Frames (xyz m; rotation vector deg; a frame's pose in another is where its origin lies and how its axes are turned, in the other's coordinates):
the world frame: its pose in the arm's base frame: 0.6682 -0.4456 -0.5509 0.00 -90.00 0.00
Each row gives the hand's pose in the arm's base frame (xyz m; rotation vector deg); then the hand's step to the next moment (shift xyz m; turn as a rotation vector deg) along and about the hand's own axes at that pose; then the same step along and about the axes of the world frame.
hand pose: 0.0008 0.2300 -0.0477 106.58 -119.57 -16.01
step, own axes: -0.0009 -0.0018 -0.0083 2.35 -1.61 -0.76
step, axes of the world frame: 0.0069 0.0013 -0.0048 0.39 -2.48 -1.55
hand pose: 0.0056 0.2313 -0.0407 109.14 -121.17 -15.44
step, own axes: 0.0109 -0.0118 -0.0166 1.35 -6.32 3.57
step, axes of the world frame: 0.0128 -0.0113 -0.0156 -5.29 -2.23 -4.64
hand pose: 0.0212 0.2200 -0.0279 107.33 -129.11 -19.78
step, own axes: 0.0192 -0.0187 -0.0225 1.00 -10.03 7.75
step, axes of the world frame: 0.0159 -0.0234 -0.0206 -10.39 -2.29 -6.97
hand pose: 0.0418 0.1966 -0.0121 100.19 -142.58 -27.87
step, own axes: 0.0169 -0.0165 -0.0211 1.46 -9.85 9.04
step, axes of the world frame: 0.0130 -0.0253 -0.0138 -11.62 -2.38 -6.35
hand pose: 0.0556 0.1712 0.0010 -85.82 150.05 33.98
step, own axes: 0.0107 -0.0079 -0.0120 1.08 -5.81 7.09
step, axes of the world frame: 0.0061 -0.0166 -0.0026 -8.53 -0.95 -3.40
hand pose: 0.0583 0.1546 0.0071 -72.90 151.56 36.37
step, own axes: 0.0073 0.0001 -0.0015 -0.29 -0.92 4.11
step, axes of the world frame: -0.0008 -0.0058 0.0046 -3.91 1.46 -0.66
